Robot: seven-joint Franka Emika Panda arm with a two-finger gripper.
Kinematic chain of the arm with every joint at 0, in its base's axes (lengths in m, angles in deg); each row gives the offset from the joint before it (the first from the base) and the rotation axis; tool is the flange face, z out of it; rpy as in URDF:
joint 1: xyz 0 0 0.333 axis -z
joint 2: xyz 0 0 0 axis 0.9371 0.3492 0
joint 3: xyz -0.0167 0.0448 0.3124 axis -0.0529 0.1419 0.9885
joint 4: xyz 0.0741 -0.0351 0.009 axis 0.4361 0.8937 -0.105
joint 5: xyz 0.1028 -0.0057 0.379 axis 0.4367 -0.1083 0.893
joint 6: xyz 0 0 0 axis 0.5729 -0.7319 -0.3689
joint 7: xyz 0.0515 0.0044 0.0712 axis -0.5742 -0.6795 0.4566
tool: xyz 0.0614 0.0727 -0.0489 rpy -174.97 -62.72 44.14
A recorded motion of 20 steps. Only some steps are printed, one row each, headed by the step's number.
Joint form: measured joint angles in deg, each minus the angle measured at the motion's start. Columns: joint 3, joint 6, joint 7, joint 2, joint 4, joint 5, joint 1.
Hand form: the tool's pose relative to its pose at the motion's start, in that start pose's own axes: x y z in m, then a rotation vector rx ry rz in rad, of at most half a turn. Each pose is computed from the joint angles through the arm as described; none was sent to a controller.
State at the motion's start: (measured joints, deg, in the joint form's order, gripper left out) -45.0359 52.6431 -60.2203 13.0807 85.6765 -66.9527 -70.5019
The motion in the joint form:
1: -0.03 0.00 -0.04 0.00 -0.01 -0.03 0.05
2: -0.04 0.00 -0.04 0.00 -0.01 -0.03 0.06
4: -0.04 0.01 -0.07 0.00 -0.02 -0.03 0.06
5: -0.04 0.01 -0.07 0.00 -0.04 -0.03 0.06
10: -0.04 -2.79 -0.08 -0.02 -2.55 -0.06 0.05
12: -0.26 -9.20 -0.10 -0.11 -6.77 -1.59 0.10
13: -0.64 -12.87 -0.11 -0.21 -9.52 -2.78 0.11
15: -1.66 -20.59 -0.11 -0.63 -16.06 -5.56 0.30
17: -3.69 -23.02 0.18 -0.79 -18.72 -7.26 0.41
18: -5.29 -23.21 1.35 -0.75 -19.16 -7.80 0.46
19: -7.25 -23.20 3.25 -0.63 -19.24 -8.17 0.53
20: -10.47 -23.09 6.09 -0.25 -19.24 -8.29 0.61
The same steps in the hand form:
1: 0.0006 0.0006 -0.0001 -0.0003 0.0005 0.0017
2: 0.0007 0.0007 -0.0001 -0.0004 0.0006 0.0021
4: 0.0007 0.0007 -0.0002 -0.0002 0.0009 0.0026
5: 0.0008 0.0006 -0.0003 0.0001 0.0011 0.0026
10: 0.0058 -0.0042 -0.0156 -0.0026 -0.0028 0.0013
12: 0.0131 -0.0062 -0.0400 -0.0429 -0.0176 -0.0092
13: 0.0193 -0.0051 -0.0577 -0.0670 -0.0167 -0.0119
15: 0.0347 0.0018 -0.1044 -0.1142 0.0031 -0.0056
17: 0.0509 0.0191 -0.1254 -0.1383 0.0282 0.0201
18: 0.0612 0.0329 -0.1291 -0.1480 0.0369 0.0257
19: 0.0727 0.0503 -0.1295 -0.1593 0.0395 0.0256
20: 0.0898 0.0787 -0.1275 -0.1737 0.0361 0.0319

